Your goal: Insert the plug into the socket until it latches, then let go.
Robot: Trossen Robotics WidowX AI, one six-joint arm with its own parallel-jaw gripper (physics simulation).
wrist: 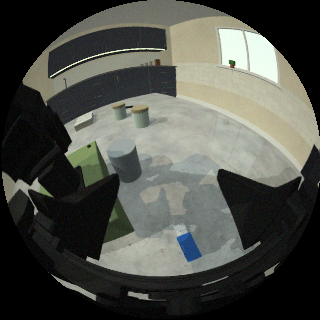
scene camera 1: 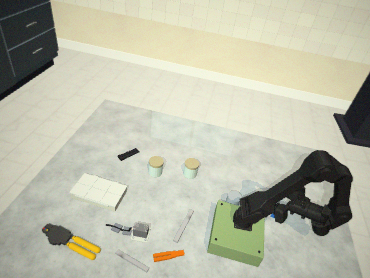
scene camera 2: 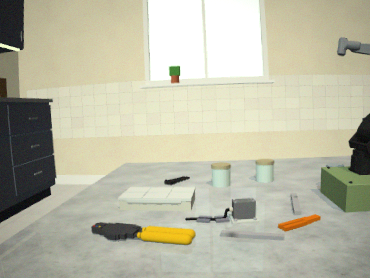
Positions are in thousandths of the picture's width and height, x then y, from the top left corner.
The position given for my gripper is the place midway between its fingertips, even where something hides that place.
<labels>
my gripper: wrist 530, 552; scene camera 1 728, 703; not seen in scene camera 2 (out of frame)
</labels>
